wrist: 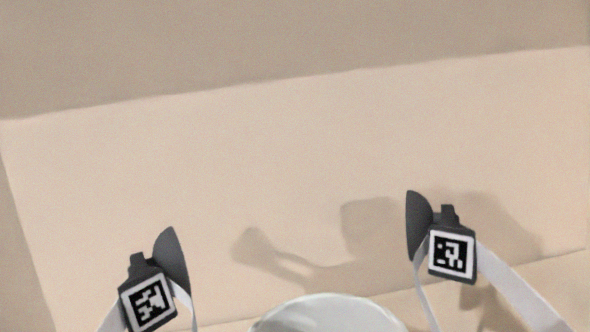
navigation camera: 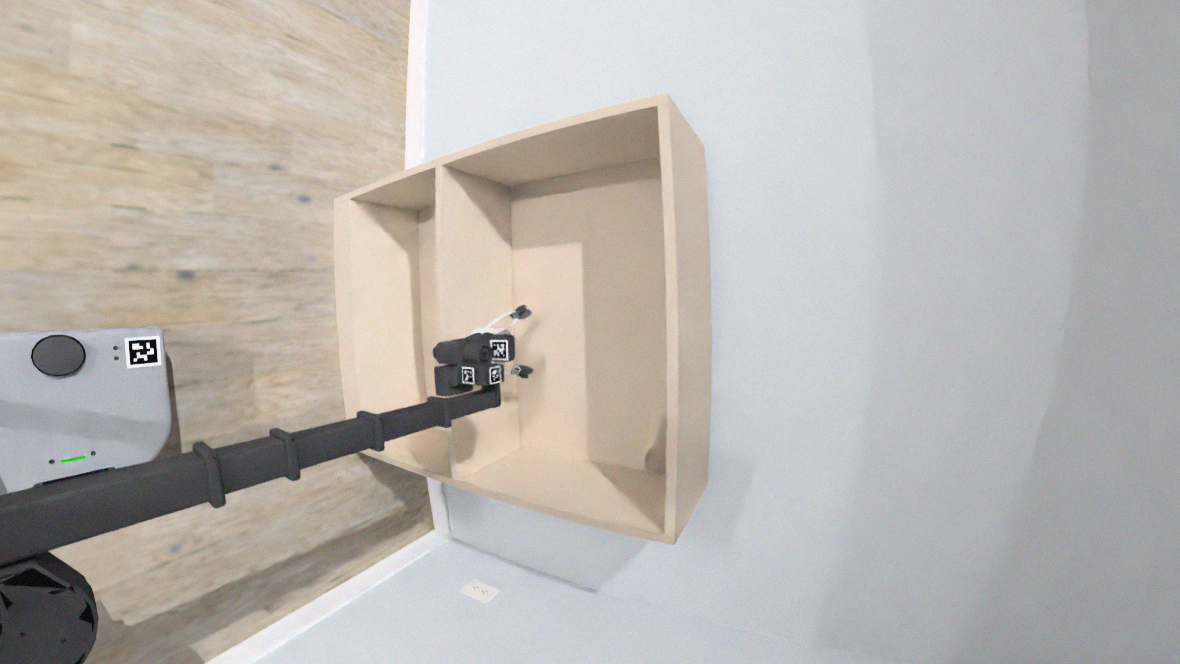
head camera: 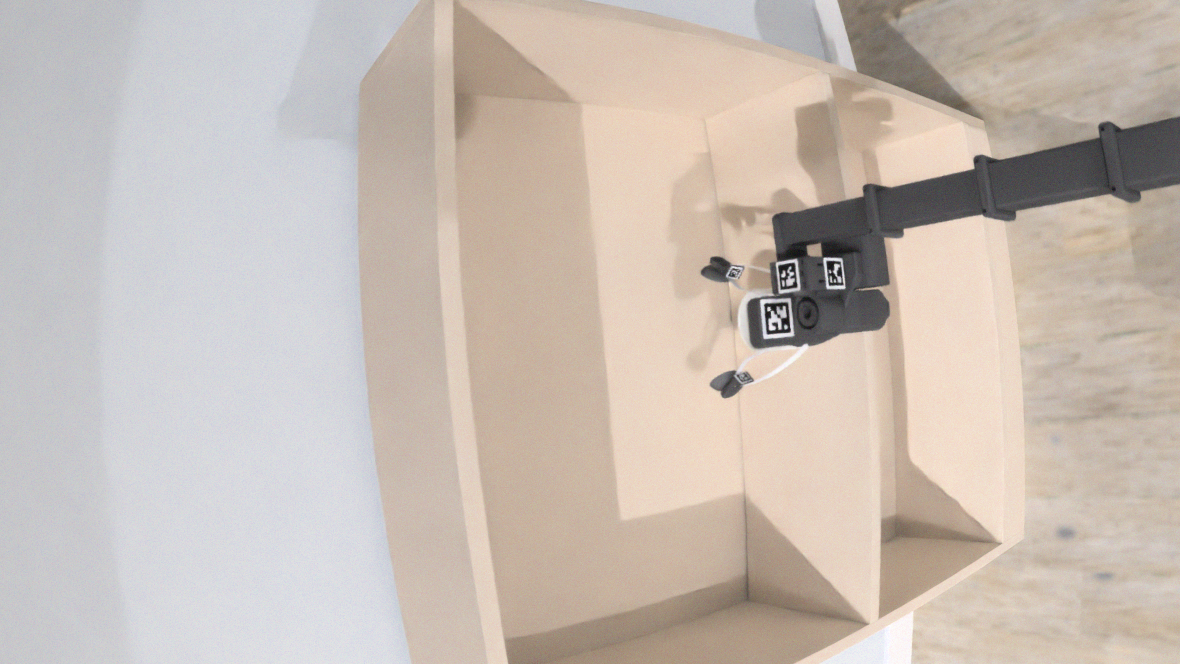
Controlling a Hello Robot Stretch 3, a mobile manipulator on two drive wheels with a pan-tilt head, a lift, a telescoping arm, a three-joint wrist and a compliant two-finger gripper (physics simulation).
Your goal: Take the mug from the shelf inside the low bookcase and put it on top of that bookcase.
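Places are measured from the robot's base along level axes (x ahead, y left, z up), in centimetres.
Where they show: gripper, fingertip midpoint: (navigation camera: 528, 341) (head camera: 711, 328); robot's base, link origin: (navigation camera: 60, 353).
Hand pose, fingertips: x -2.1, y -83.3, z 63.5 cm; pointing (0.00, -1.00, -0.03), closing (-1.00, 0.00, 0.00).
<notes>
Things, the pixels of their top centre, and the offset from my fingertips. "pt": a spot on its surface instead. Level surfaces: height alone.
- white mug, surface spot: (head camera: 744, 320) pt dx -0.7, dy +1.9, dz -4.2 cm
- inner shelf, surface height: dz -11.8 cm
- back panel, surface spot: (head camera: 668, 462) pt dx +17.7, dy -9.1, dz +1.8 cm
The white mug (head camera: 744, 320) (navigation camera: 488, 332) (wrist: 327, 316) stands on the inner shelf (head camera: 808, 470) (navigation camera: 472, 239) (wrist: 555, 286) of the low bookcase (head camera: 410, 247) (navigation camera: 689, 330). The gripper body covers most of it in the head and navigation views; part of its rim shows at the bottom of the wrist view. Its handle is hidden. My gripper (head camera: 721, 326) (navigation camera: 520, 341) (wrist: 294, 232) is open, inside the upper compartment, with one finger to each side of the mug and the fingertips past it toward the back panel. Whether the fingers touch the mug cannot be seen.
The telescoping arm (head camera: 1047, 185) (navigation camera: 321, 445) reaches in over the front of the bookcase. The back panel (head camera: 668, 462) (navigation camera: 552, 289) (wrist: 250, 150) stands behind the fingertips. The top board is above the gripper, and side walls (navigation camera: 561, 503) close the compartment.
</notes>
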